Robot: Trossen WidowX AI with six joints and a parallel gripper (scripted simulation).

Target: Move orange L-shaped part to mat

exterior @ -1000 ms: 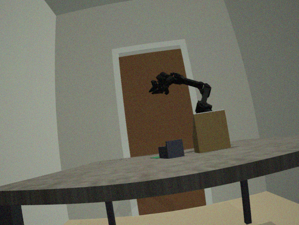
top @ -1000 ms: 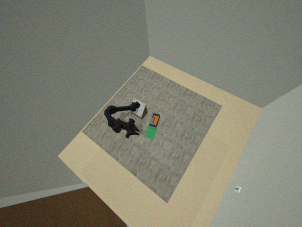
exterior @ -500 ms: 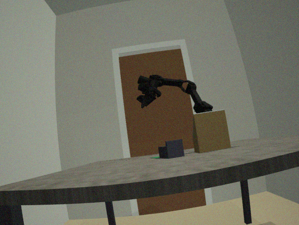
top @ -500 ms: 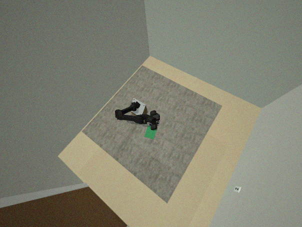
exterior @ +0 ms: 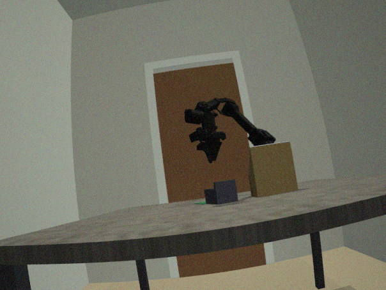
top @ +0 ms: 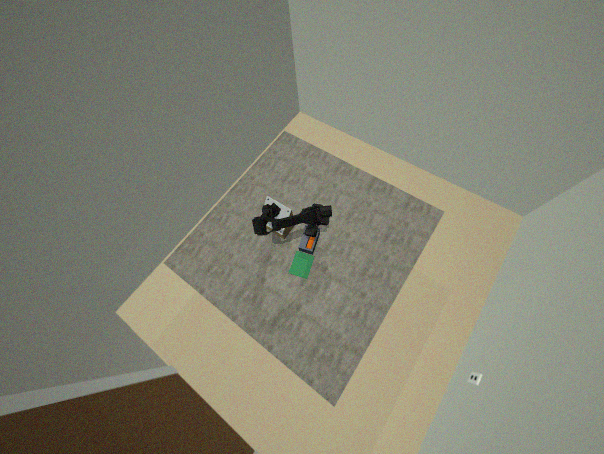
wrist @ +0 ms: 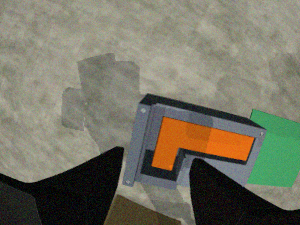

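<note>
Now: the orange L-shaped part 120 mm below my gripper tip, 50 mm to the right of it and 10 mm behind it. The rest, counted from my gripper tip: green mat: 200 mm to the right, 190 mm below, 60 mm ahead.
</note>
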